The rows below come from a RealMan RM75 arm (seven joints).
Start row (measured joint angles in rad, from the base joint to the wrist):
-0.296 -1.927 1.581 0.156 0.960 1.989 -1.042
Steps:
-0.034 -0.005 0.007 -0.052 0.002 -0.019 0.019
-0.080 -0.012 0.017 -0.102 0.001 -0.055 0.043
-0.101 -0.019 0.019 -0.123 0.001 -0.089 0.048
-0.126 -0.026 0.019 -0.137 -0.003 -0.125 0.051
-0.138 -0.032 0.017 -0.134 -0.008 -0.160 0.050
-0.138 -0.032 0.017 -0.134 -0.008 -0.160 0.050
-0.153 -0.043 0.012 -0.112 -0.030 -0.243 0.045
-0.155 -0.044 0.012 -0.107 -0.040 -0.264 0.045
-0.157 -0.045 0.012 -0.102 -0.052 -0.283 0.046
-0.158 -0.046 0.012 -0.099 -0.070 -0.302 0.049
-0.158 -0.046 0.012 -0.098 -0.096 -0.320 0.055
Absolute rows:
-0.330 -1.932 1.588 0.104 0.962 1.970 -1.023
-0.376 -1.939 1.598 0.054 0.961 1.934 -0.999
-0.397 -1.946 1.600 0.033 0.961 1.900 -0.994
-0.422 -1.953 1.600 0.019 0.957 1.864 -0.991
-0.434 -1.959 1.598 0.022 0.952 1.829 -0.992
-0.434 -1.959 1.598 0.022 0.952 1.829 -0.992
-0.449 -1.970 1.593 0.044 0.930 1.746 -0.997
-0.451 -1.971 1.593 0.049 0.920 1.725 -0.997
-0.453 -1.972 1.593 0.054 0.908 1.706 -0.996
-0.454 -1.973 1.593 0.057 0.890 1.687 -0.993
-0.454 -1.973 1.593 0.058 0.864 1.669 -0.987

